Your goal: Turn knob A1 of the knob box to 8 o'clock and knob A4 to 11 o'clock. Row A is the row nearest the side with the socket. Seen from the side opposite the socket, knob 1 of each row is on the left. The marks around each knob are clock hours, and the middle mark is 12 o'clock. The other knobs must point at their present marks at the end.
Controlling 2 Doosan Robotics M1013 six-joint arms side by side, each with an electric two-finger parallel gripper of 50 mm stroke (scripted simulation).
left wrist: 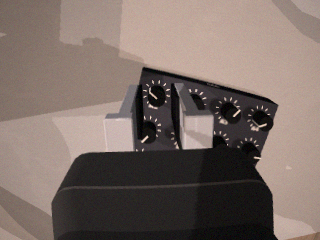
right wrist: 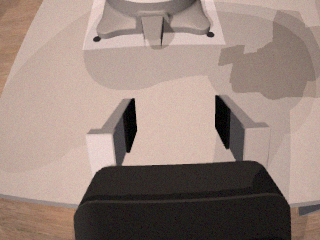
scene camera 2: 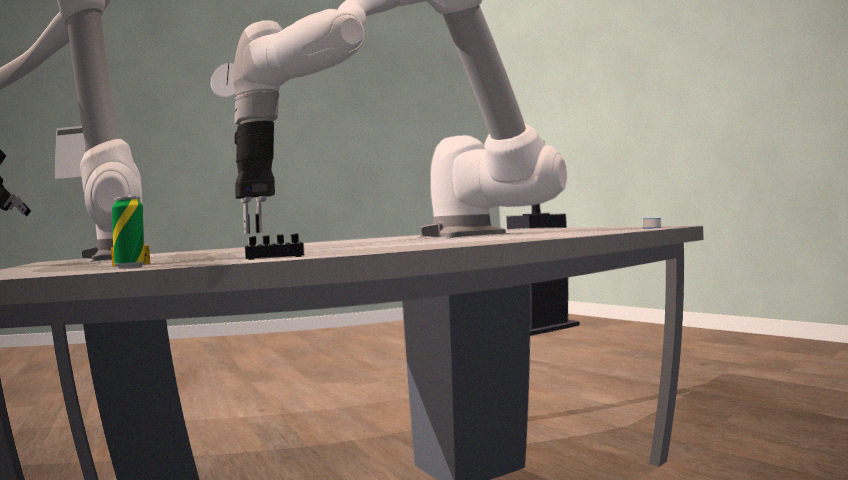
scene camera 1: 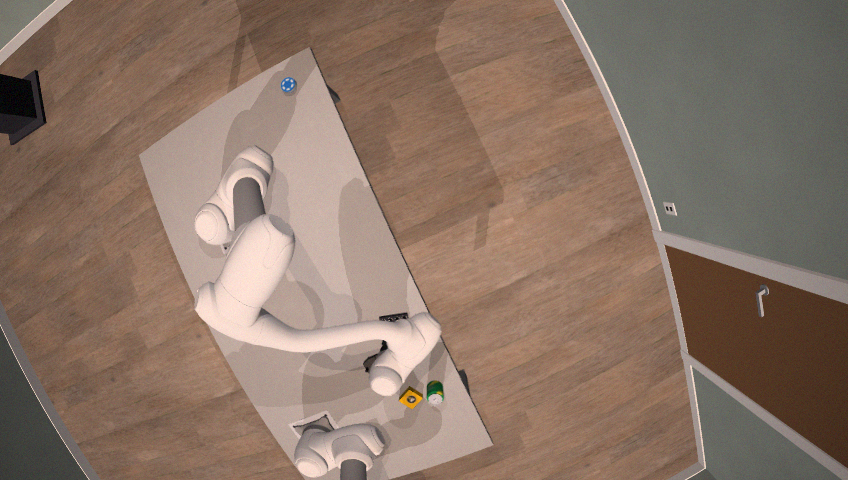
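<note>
You've got my left gripper (scene camera 2: 253, 233) and my right gripper (right wrist: 175, 113) here, and the left wrist view shows my left gripper (left wrist: 156, 100) as well. There's a can (scene camera 2: 127, 213) too. In the left wrist view the can is out of frame, and in the right wrist view the can is out of frame as well.
</note>
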